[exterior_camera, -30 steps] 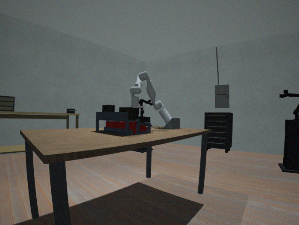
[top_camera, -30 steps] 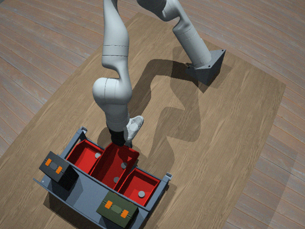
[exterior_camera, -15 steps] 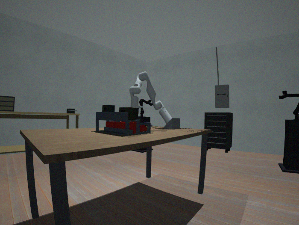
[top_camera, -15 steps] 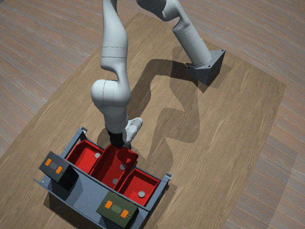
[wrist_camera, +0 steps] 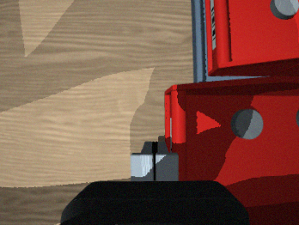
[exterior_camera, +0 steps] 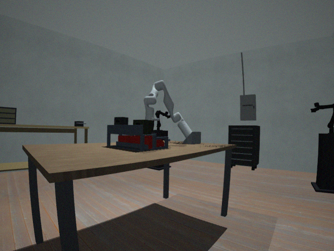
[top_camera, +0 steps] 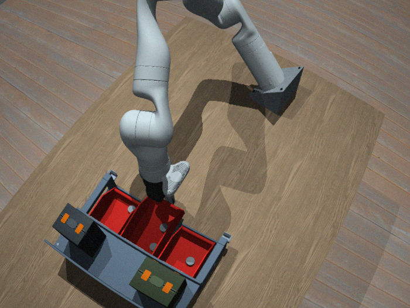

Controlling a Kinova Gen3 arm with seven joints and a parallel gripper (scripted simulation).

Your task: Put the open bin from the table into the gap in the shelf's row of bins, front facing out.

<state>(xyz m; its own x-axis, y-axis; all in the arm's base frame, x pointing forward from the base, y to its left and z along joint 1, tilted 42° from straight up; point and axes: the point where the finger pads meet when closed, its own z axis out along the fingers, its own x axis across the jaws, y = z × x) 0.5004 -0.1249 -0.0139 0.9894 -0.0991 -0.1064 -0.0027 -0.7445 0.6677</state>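
The grey front lip lies 4 cm ahead of my hand and 3 cm below it. Round my hand: green box 23 cm ahead, 12 cm to the left, 11 cm above; then shelf 17 cm ahead, 4 cm below; then upper shelf board 24 cm ahead, 6 cm above.
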